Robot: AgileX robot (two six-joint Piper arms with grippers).
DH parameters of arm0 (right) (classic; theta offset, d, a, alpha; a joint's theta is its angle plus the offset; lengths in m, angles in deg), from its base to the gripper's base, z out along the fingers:
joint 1: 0 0.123 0 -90
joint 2: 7.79 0 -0.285 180
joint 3: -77.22 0 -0.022 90
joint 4: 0 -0.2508 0 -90
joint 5: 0 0 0.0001 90
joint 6: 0 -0.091 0 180
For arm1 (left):
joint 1: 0 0.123 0 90
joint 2: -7.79 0 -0.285 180
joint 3: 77.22 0 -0.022 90
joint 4: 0 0.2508 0 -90
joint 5: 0 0 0.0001 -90
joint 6: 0 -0.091 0 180
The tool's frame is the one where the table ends.
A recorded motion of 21 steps. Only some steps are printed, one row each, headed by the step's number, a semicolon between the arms.
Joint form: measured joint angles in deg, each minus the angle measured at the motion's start. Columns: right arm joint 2, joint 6, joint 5, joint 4, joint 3, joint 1; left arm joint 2, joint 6, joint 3, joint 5, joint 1, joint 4.
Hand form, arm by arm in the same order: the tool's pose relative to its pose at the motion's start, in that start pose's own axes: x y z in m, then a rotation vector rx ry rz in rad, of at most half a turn. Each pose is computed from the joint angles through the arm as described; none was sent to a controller.
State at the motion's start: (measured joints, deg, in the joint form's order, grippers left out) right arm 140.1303 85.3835 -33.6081 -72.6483 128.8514 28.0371; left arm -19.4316 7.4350 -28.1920 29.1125 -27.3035 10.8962
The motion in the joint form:
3: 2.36 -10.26 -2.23 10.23 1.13 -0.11; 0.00 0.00 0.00 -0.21 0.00 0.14
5: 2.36 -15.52 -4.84 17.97 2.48 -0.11; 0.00 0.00 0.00 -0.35 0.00 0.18
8: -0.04 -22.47 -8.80 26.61 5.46 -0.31; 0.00 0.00 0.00 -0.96 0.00 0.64
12: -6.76 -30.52 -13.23 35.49 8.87 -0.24; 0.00 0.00 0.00 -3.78 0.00 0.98
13: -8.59 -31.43 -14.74 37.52 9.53 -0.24; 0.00 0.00 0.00 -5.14 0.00 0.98
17: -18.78 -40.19 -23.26 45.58 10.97 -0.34; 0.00 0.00 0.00 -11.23 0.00 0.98
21: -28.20 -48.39 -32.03 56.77 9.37 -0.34; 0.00 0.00 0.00 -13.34 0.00 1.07
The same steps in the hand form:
3: 0.0255 0.0001 0.0074 -0.0245 0.1244 0.0440; -0.0003 0.0001 0.0000 -0.0007 -0.0038 0.0021
5: 0.0262 0.0006 0.0050 -0.0398 0.1962 0.0158; -0.0006 0.0001 0.0000 -0.0007 -0.0063 0.0027
8: -0.0011 -0.0018 -0.0108 -0.0321 0.2384 -0.0248; -0.0016 0.0003 0.0000 -0.0031 -0.0173 0.0098
12: -0.0664 0.0007 -0.0499 0.0204 0.2293 -0.0840; -0.0060 -0.0001 -0.0002 0.0008 -0.0664 0.0152
13: -0.0819 0.0027 -0.0615 0.0296 0.2312 -0.1122; -0.0082 -0.0004 -0.0004 0.0040 -0.0899 0.0153
17: -0.1513 0.0201 -0.1287 0.0806 0.2485 -0.1325; -0.0176 -0.0018 -0.0017 0.0186 -0.1952 0.0157
21: -0.1875 0.0371 -0.1930 0.1825 0.3573 -0.1344; -0.0209 -0.0023 -0.0024 0.0230 -0.2318 0.0173

